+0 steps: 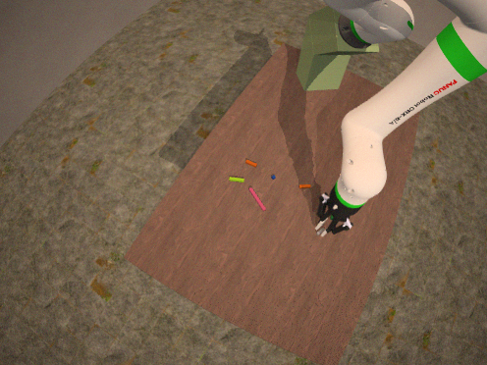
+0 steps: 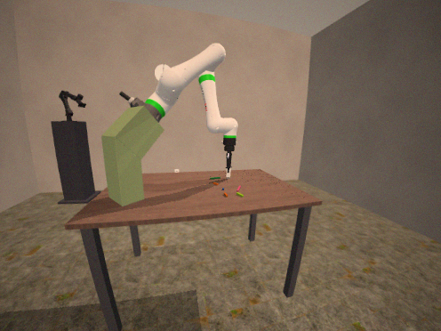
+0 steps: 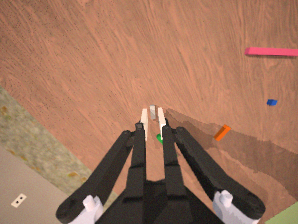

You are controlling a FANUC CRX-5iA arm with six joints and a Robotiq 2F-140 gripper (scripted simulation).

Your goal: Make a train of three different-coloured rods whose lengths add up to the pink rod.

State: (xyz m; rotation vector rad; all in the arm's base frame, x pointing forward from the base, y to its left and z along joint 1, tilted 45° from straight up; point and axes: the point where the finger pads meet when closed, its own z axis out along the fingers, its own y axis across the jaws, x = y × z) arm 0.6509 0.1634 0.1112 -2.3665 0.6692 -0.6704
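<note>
Now: the grey rod 5 cm below my hand. From my hand the other things lie so: blue rod 23 cm to the right, 9 cm behind, 5 cm below; then green rod 10 cm behind, 5 cm below, 1 cm to the left; then pink rod 24 cm to the right, 5 cm below, 1 cm ahead.
</note>
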